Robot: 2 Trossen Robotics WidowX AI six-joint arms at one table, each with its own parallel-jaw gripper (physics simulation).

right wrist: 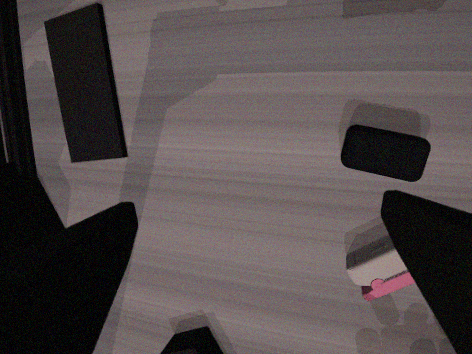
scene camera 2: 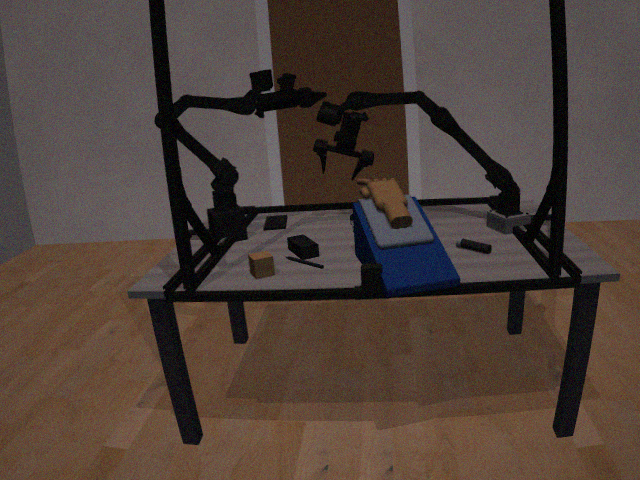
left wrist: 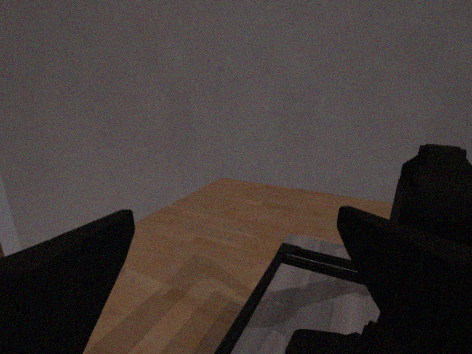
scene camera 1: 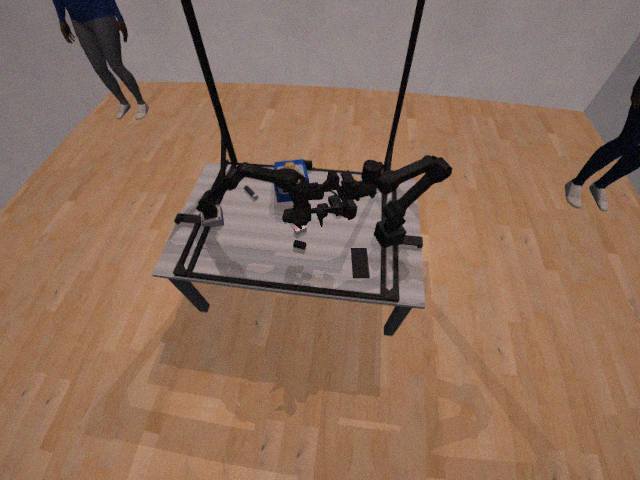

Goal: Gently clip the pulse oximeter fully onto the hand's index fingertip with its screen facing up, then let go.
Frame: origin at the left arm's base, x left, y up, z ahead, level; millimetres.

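Seen in the pictures: left gripper, fingertip midpoint: (scene camera 2: 320,94) (left wrist: 237,218) (scene camera 1: 318,200); right gripper, fingertip midpoint: (right wrist: 259,208) (scene camera 2: 337,176) (scene camera 1: 311,227); left arm's base at its link origin: (scene camera 2: 225,209) (scene camera 1: 391,227); right arm's base at its link origin: (scene camera 2: 508,212) (scene camera 1: 210,213).
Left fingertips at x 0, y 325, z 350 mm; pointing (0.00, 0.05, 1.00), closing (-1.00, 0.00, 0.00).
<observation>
Offsets run from my left fingertips to a thing's top centre. "pt": to the spot under its first point.
The white and pink pulse oximeter {dz +21, dx -199, dy -388 mm} (scene camera 1: 299,229) (right wrist: 377,273) lies on the table, apart from the hand; in the right wrist view a right finger covers part of it. The tan hand {pt dz -32, dx -454, dy -255 mm} (scene camera 2: 388,196) rests palm-down on a grey pad {pt dz -58, dx -556, dy -330 mm} (scene camera 2: 402,237) on a blue wedge (scene camera 2: 419,268) (scene camera 1: 281,195). Its index fingertip is too small to make out clearly. My right gripper (scene camera 2: 339,175) (right wrist: 259,208) is open and empty, pointing down above the table near the hand's finger end. My left gripper (left wrist: 237,218) is open and empty, held high and roughly level, facing the far wall and floor.
A black rounded block {dz +53, dx -113, dy -387 mm} (scene camera 1: 299,244) (right wrist: 385,153) lies near the oximeter. A dark flat slab {dz -169, dx +68, dy -412 mm} (scene camera 1: 359,262) (right wrist: 86,84) (scene camera 2: 275,222) lies farther off. A wooden cube {dz -349, dx -366, dy -370 mm} (scene camera 2: 261,264), a black box {dz -202, dx -272, dy -384 mm} (scene camera 2: 303,246), a pen {dz -234, dx -351, dy -410 mm} (scene camera 2: 305,261) and a dark cylinder {dz +184, dx -529, dy -392 mm} (scene camera 2: 474,245) (scene camera 1: 250,192) lie around the wedge.
</observation>
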